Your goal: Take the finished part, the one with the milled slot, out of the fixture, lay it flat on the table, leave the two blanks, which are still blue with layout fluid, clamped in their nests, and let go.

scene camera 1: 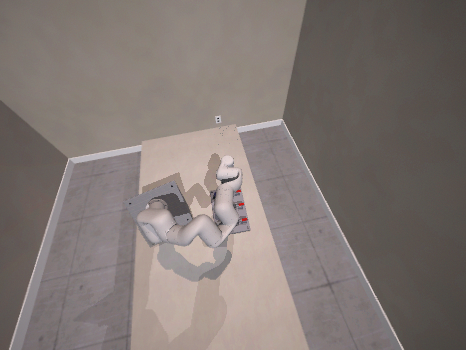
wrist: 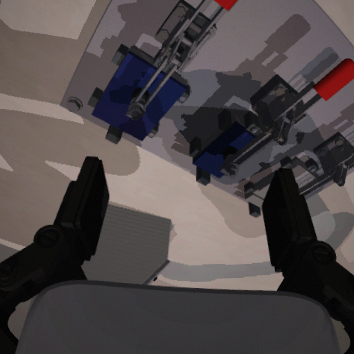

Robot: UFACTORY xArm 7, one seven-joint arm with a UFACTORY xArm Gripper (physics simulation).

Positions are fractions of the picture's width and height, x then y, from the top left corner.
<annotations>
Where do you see a finished part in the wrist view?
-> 0.85, 0.50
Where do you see a fixture plate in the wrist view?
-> At 0.69, 0.15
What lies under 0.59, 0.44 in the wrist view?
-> A blue blank.
</annotations>
